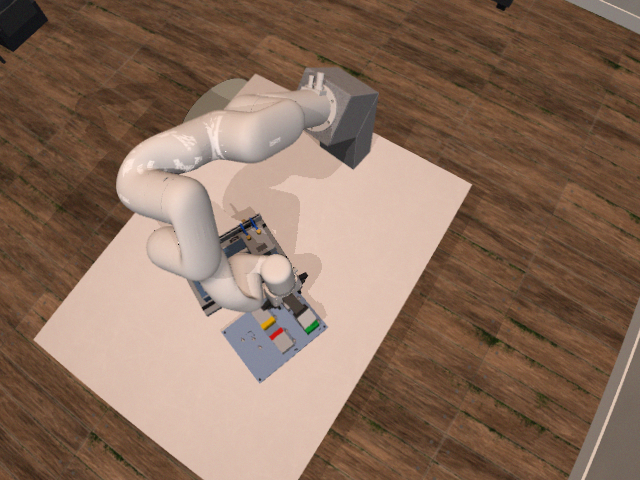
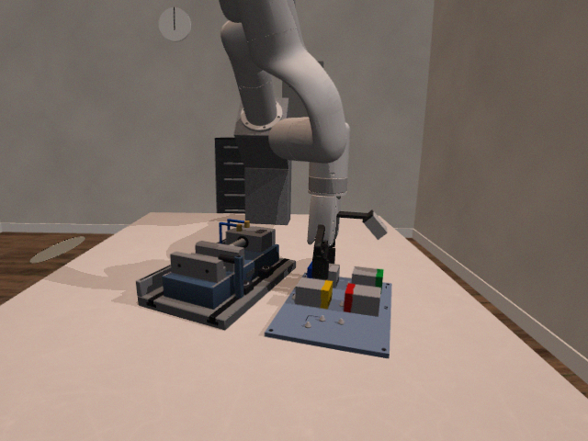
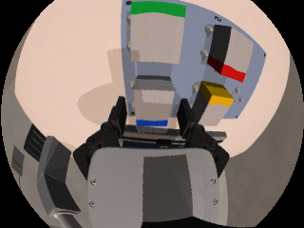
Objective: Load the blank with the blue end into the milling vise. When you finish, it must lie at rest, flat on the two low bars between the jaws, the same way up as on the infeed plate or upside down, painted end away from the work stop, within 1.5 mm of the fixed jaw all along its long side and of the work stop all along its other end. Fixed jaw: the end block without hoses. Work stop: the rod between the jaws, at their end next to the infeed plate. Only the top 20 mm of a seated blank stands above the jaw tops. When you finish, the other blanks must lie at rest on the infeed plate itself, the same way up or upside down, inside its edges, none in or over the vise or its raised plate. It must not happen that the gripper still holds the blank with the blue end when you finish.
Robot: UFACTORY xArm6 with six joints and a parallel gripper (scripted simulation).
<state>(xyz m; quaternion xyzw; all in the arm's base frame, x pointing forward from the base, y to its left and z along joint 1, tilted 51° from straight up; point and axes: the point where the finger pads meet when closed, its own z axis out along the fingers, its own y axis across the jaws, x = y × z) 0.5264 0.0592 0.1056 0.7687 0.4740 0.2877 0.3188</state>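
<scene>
The blue-ended blank is 20 mm below my hand. From my hand the other things lie so: blue-grey infeed plate: 100 mm ahead, 40 mm below, 10 mm to the right; then yellow-ended blank: 70 mm ahead, 50 mm to the right, 20 mm below; then green-ended blank: 70 mm to the left, 50 mm ahead, 20 mm below.
</scene>
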